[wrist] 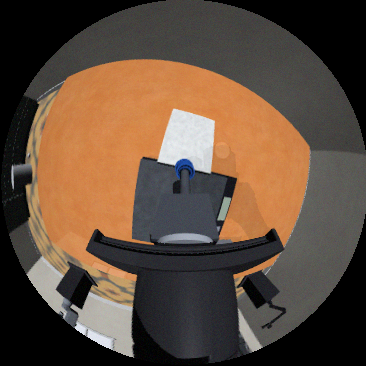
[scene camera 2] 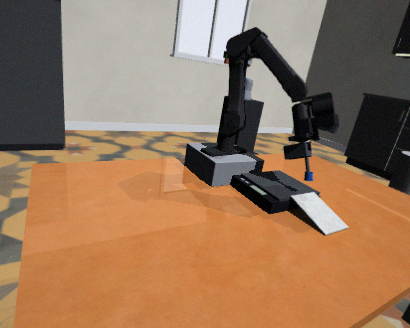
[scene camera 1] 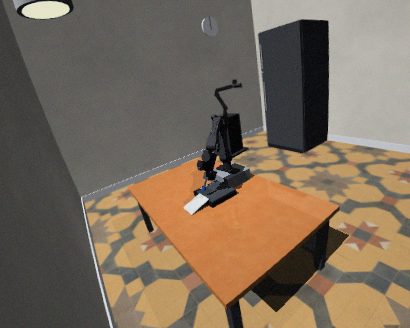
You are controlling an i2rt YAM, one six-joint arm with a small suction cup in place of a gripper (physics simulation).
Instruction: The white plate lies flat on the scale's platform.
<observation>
The suction cup holds nothing. The cup is 11 cm from the middle of a white plate, above it. Further things: a black scale.
The suction cup also shows in the wrist view.
</observation>
